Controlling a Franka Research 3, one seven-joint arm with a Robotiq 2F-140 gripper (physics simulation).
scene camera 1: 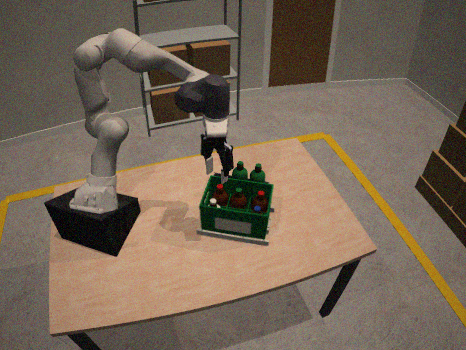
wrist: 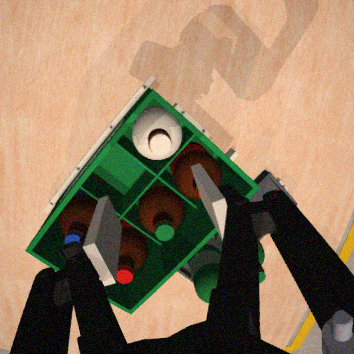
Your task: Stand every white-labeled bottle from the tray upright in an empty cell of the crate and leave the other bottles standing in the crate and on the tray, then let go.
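The green crate [scene camera 1: 207, 220] [wrist: 80, 281] holds a white-capped bottle [scene camera 1: 213, 202] [wrist: 150, 122] with a pale body, upright in a corner cell. Brown bottles stand in other cells: one with a green cap [scene camera 1: 238, 200] [wrist: 161, 207], one with a blue cap [scene camera 1: 257, 208] [wrist: 72, 240], and two with red caps, one [scene camera 1: 220, 192] [wrist: 197, 172] beside the white one. The cell between the white-capped and blue-capped bottles is empty. Two green bottles [scene camera 1: 240, 171] [scene camera 1: 257, 174] stand behind the crate; their bases and the tray are mostly hidden. My gripper [scene camera 1: 217, 171] [wrist: 154, 197] is partly open and empty, above the crate.
Pale strips [scene camera 1: 232, 239] [wrist: 102, 140] run along the crate's base on the table [scene camera 1: 150, 270]. A small dark box-like part [wrist: 272, 187] sits beside the crate. The black robot base [scene camera 1: 95, 230] stands at the table's left. A shelf with cartons is in the background.
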